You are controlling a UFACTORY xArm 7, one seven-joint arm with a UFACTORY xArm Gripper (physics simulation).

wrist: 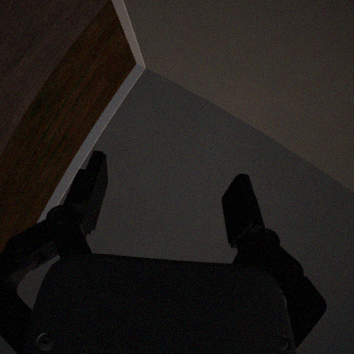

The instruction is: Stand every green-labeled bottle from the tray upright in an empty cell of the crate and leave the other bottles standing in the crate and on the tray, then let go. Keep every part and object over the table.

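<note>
My gripper (170, 176) is open, its two dark fingers spread wide with nothing between them. It points toward a plain grey wall surface. The tray, the crate and the bottles, green-labeled or other, do not show in this wrist view. The view is very dim, so fine detail is hard to tell.
A brown wooden floor (75, 100) shows at the upper left. A pale baseboard strip (102, 120) runs between it and the grey walls (175, 125), which meet in a corner near the top. No obstacle shows near the fingers.
</note>
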